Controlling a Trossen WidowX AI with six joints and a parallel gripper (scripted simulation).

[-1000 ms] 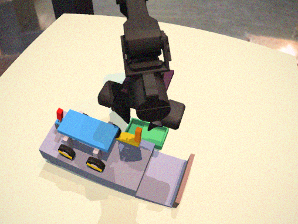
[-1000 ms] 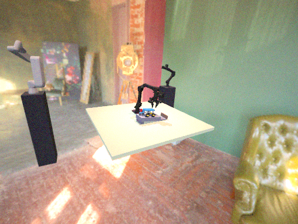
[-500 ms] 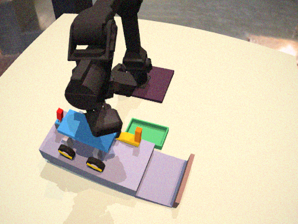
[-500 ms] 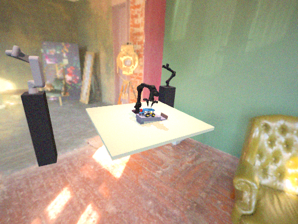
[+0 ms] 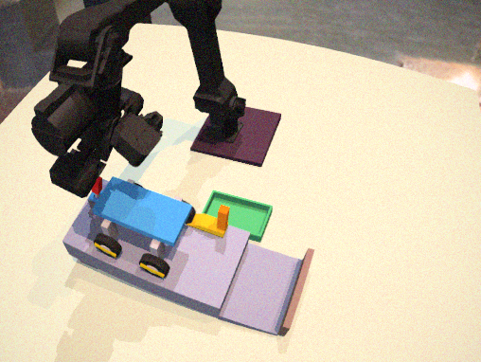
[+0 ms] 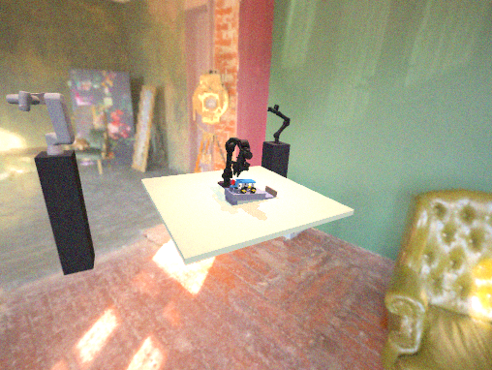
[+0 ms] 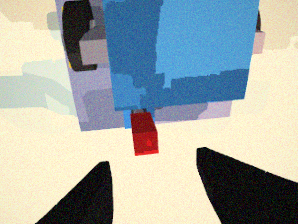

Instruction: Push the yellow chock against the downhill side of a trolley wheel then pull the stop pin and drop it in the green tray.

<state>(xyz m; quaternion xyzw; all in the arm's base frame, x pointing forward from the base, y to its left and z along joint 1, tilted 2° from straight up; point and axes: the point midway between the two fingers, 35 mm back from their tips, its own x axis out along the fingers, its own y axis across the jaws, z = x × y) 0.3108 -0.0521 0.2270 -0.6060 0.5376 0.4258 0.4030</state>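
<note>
The red-headed stop pin lies 6 cm below my gripper tip and 2 cm to the right of it. The rest, counted from my gripper tip: ramp (15 cm below, 8 cm to the left, 1 cm ahead); then yellow chock (16 cm to the left, 11 cm below, 5 cm behind); then trolley (8 cm below, 7 cm to the left, 1 cm ahead).
</note>
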